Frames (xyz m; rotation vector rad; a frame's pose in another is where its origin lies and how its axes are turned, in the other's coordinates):
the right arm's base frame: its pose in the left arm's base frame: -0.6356 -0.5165 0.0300 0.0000 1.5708 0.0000
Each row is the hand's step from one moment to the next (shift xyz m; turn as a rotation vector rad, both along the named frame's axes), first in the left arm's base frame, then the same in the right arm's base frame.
Working: the left arm's base frame: its pose in the right arm's base frame: 0.0300 0.5165 0.6356 0.0000 -1.5708 0.0000

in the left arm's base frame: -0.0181 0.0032 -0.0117 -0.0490 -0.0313 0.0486
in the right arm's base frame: 0.0117 0.0032 -0.0181 -0.0486 -0.0313 -0.0490
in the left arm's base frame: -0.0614 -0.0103 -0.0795 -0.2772 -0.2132 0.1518
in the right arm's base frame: 0.0795 -0.0103 -0.0614 -0.1518 -0.2132 -0.2772
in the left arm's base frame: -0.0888 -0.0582 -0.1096 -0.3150 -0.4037 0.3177
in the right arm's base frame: 0.1096 -0.0582 -0.0888 -0.3177 -0.4037 -0.3150
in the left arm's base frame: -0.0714 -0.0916 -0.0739 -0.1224 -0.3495 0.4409
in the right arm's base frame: 0.0739 -0.0916 -0.0714 -0.4409 -0.3495 -0.1224
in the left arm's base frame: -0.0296 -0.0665 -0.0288 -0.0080 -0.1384 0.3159
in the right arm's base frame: 0.0288 -0.0665 -0.0296 -0.3159 -0.1384 -0.0080
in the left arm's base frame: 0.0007 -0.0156 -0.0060 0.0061 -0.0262 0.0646
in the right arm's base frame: 0.0060 -0.0156 0.0007 -0.0646 -0.0262 0.0061
